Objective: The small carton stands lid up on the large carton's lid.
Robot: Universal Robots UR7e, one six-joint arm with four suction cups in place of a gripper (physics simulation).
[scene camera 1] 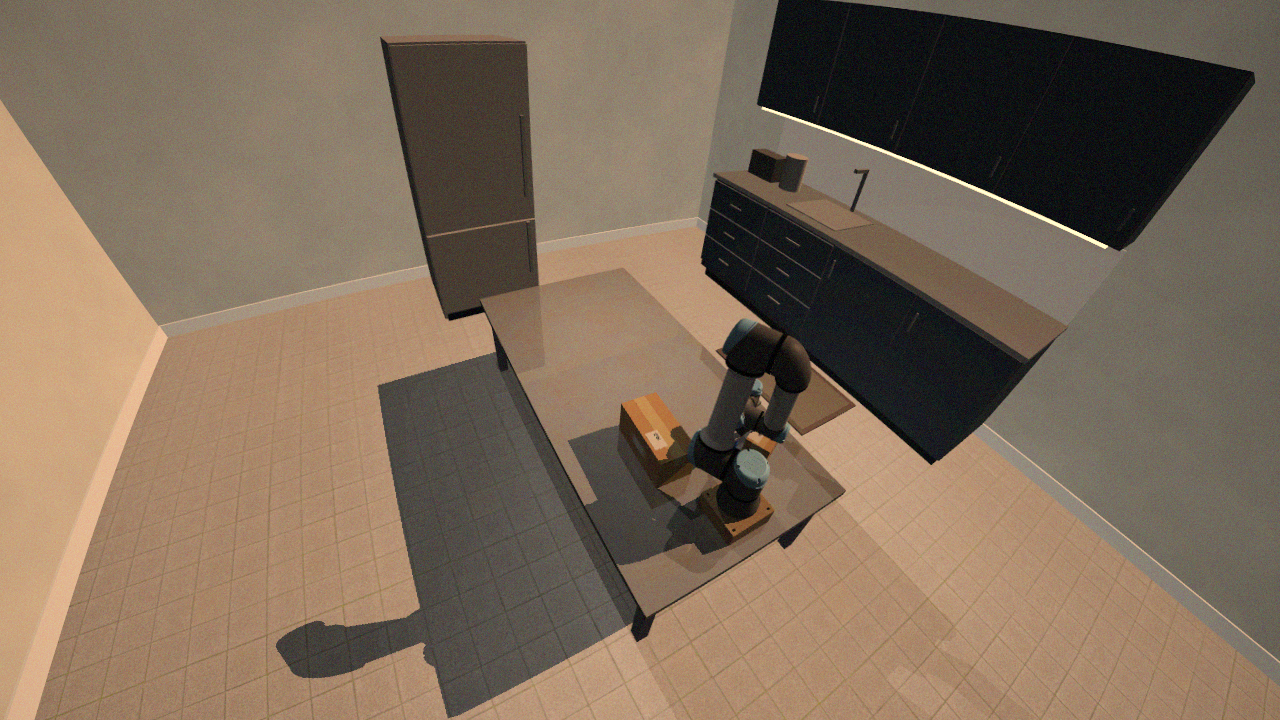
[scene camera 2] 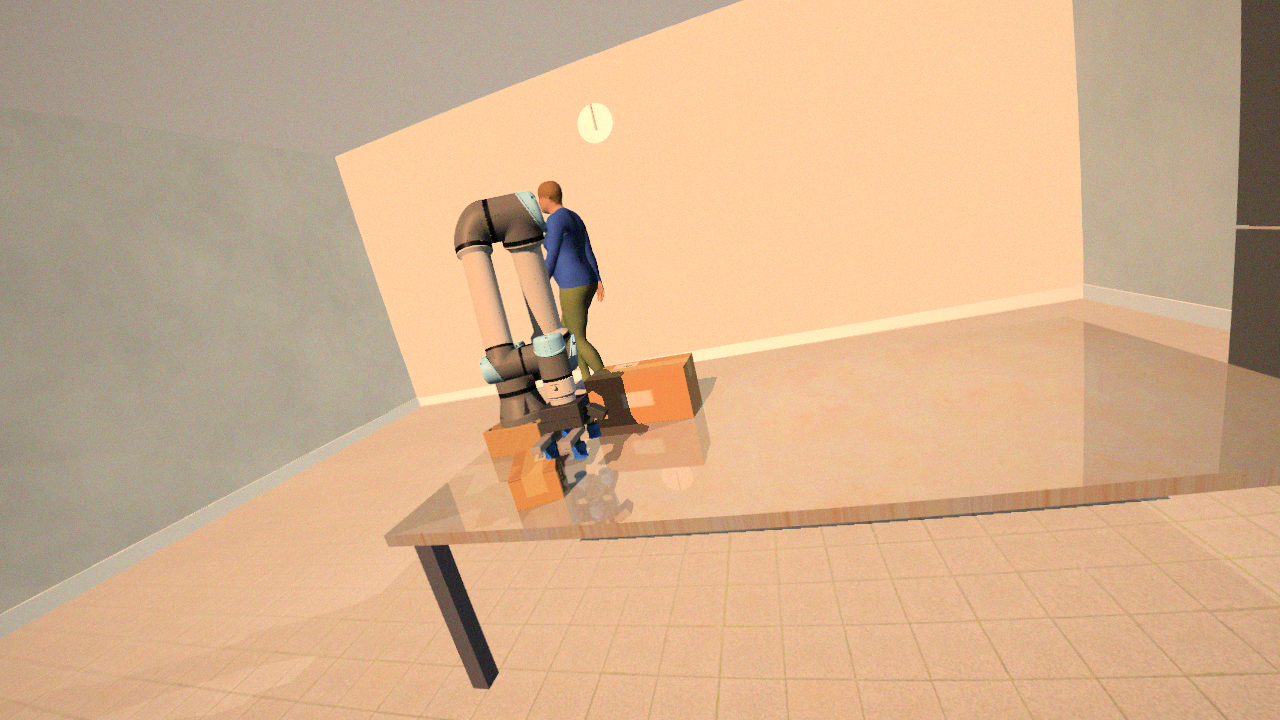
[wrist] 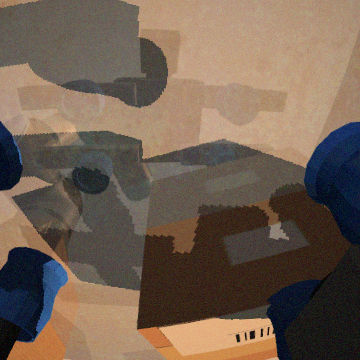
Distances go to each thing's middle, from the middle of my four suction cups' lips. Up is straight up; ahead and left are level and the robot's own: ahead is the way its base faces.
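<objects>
Relative to the small carton [scene camera 2: 534, 480], my suction cup is 3 cm above it, 7 cm past it and 8 cm to the left of it. Large carton [scene camera 2: 661, 389]: 1 cm above my suction cup, 32 cm to the left of it, 13 cm ahead of it.
</objects>
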